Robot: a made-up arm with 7 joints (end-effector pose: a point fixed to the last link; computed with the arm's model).
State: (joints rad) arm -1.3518 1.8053 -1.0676 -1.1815 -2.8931 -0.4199 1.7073
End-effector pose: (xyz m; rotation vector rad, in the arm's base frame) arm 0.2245 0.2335 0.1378 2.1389 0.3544 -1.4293
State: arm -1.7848 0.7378 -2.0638 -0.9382 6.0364 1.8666 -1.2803
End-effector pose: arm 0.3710 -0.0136 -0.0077 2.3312 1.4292 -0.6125
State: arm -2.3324 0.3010 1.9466 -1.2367 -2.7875 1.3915 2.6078
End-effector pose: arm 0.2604 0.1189 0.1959 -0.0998 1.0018 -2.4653
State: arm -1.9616 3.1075 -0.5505 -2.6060 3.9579 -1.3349 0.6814
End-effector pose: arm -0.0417 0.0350 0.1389 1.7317 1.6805 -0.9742
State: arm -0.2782 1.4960 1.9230 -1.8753 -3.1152 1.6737 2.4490
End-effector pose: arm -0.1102 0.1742 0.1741 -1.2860 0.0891 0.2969
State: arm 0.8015 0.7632 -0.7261 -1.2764 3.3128 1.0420 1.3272
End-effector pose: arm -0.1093 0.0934 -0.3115 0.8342 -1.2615 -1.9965
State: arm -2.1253 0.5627 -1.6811 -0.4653 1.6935 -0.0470 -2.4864
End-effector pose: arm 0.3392 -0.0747 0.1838 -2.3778 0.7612 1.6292
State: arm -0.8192 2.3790 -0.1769 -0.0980 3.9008 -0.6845 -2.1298
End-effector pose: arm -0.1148 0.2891 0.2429 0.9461 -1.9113 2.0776
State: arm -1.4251 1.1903 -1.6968 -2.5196 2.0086 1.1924 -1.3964
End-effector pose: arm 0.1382 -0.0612 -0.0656 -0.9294 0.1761 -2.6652
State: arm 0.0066 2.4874 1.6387 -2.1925 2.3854 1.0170 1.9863
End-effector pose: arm -0.0123 -0.1065 0.1931 -0.7181 -0.6246 0.1279
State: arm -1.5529 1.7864 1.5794 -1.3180 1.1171 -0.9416 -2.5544
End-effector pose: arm -0.1766 0.2713 0.1002 -1.0752 0.3374 -2.7434
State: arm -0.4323 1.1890 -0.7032 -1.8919 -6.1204 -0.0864 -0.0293
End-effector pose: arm 0.2410 0.0512 -0.1039 0.2188 -1.6364 -1.4305
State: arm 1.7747 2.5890 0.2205 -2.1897 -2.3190 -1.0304 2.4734
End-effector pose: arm 0.0480 0.1122 -0.1847 -0.1273 1.1064 -2.0748
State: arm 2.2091 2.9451 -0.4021 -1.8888 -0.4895 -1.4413 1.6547
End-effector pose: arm -0.0582 0.2151 -0.1487 -1.3822 1.9321 0.0065
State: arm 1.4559 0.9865 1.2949 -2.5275 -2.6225 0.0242 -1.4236
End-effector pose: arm 0.0684 0.1475 0.0155 -0.4451 -1.4731 0.3940
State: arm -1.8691 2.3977 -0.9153 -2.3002 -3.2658 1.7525 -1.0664
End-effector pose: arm 0.0636 0.0750 0.1775 -0.4082 -0.5175 -1.8573
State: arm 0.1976 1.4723 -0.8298 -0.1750 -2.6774 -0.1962 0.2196
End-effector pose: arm -0.0163 0.3900 -0.0630 0.4983 -1.9142 2.2560
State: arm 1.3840 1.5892 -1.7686 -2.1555 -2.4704 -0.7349 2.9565
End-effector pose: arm -0.2256 0.0235 0.0070 -1.1894 1.5070 -0.3597
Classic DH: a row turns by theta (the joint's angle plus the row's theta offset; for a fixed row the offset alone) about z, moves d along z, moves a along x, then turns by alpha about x. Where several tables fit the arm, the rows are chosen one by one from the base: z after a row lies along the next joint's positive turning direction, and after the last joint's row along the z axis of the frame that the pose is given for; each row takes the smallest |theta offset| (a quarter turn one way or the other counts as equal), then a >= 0, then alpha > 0; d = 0 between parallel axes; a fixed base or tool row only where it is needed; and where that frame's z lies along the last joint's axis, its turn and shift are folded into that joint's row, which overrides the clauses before.
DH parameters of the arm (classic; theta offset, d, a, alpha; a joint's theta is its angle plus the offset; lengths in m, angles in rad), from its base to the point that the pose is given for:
base (fixed): 0 0 0 -1.2217
joint 1: 1.5708 0 0 1.5708
joint 2: 1.2217 0 0 -1.5708
joint 3: -1.5708 -0.1877 0.0211 -1.5708
joint 4: 0 0 -0.0249 1.5708
joint 5: 0 -0.2052 0 -1.5708
joint 6: 0 0 0 1.5708
joint 7: 0 0 0 0

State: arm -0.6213 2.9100 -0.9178 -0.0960 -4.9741 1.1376 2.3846
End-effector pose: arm -0.1800 0.1216 0.3295 -0.0343 1.5513 -1.1772
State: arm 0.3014 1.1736 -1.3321 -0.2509 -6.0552 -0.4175 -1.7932
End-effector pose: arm -0.0785 0.3406 -0.1853 -0.0386 0.8096 -2.8970
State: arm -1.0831 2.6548 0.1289 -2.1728 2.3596 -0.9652 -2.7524
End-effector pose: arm 0.0232 -0.0266 0.2213 -2.2343 0.9278 0.0778
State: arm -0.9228 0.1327 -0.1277 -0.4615 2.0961 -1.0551 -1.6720
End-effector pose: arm 0.3499 -0.0355 -0.1754 0.6994 -1.0940 0.5974
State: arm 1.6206 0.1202 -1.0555 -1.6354 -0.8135 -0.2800 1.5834
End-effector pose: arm -0.1546 -0.1879 -0.1796 -0.9923 -0.0317 0.9932
